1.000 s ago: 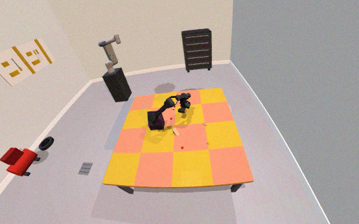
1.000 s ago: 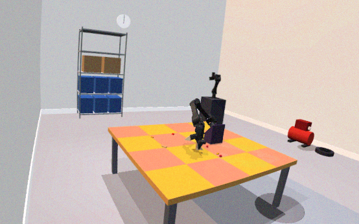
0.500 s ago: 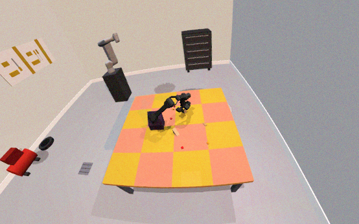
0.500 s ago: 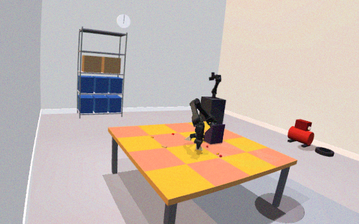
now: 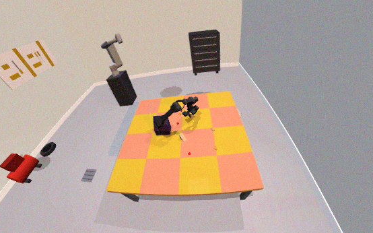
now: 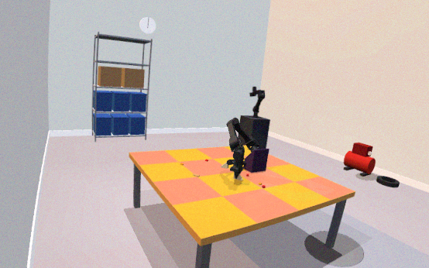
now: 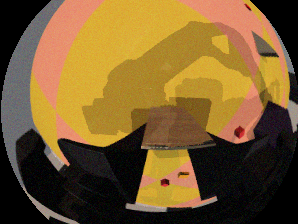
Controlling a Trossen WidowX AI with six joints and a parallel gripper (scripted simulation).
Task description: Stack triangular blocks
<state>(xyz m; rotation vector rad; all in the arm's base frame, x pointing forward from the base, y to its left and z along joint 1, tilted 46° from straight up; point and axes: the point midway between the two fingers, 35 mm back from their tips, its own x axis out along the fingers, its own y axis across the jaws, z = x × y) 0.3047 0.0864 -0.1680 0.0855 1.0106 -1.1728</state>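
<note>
The triangular block lies 1 cm above my gripper tip.
</note>
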